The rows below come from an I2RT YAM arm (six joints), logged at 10 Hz.
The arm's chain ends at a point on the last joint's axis. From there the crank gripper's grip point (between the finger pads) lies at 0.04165 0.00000 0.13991 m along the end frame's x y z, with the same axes.
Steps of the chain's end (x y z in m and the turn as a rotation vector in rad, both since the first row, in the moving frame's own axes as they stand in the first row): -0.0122, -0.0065, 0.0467, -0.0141, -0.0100, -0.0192; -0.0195, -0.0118, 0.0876, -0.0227, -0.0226, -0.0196; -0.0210, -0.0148, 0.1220, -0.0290, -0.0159, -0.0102; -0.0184, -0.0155, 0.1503, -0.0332, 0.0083, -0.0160; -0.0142, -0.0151, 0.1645, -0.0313, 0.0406, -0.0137; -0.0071, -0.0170, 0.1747, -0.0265, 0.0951, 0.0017; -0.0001, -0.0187, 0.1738, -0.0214, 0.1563, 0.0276
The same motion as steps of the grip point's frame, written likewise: -0.0136, -0.0053, 0.0471, -0.0141, -0.0100, -0.0192; -0.0226, -0.0094, 0.0885, -0.0227, -0.0226, -0.0196; -0.0232, -0.0111, 0.1226, -0.0290, -0.0159, -0.0102; -0.0172, -0.0115, 0.1499, -0.0332, 0.0083, -0.0160; -0.0085, -0.0114, 0.1626, -0.0313, 0.0406, -0.0137; 0.0060, -0.0133, 0.1701, -0.0265, 0.0951, 0.0017; 0.0211, -0.0143, 0.1656, -0.0214, 0.1563, 0.0276
